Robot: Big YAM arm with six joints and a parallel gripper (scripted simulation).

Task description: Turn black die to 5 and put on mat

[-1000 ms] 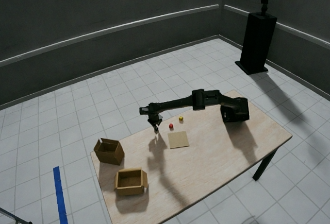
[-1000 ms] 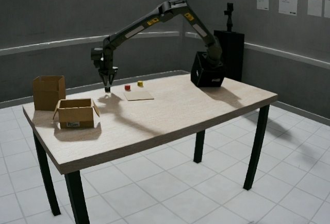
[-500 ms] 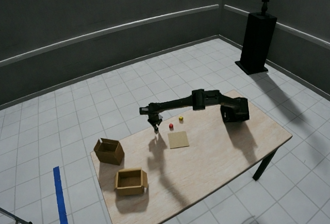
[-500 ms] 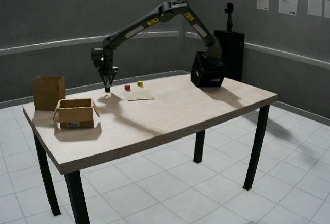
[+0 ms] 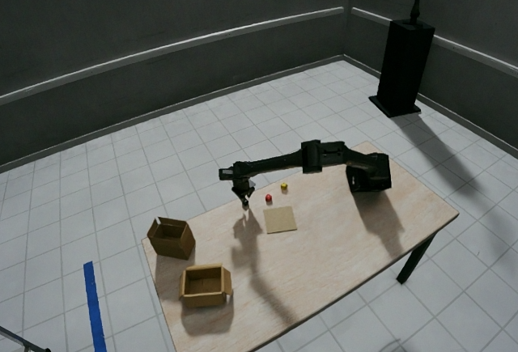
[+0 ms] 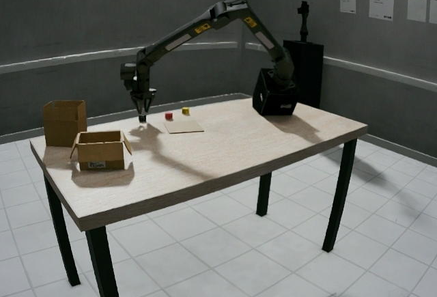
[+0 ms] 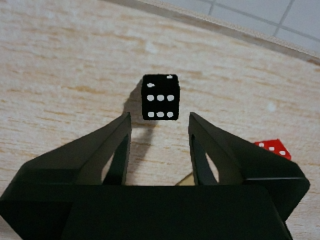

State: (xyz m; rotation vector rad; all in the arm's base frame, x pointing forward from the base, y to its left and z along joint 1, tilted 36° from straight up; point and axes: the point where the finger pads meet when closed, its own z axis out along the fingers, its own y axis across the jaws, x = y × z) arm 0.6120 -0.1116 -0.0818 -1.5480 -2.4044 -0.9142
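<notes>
Right now the black die is 30 mm below my hand. Also, from my hand: yellow die 210 mm behind, 50 mm to the right, 30 mm below; red die 120 mm behind, 30 mm below; tan mat 140 mm to the left, 130 mm behind, 40 mm below.
</notes>
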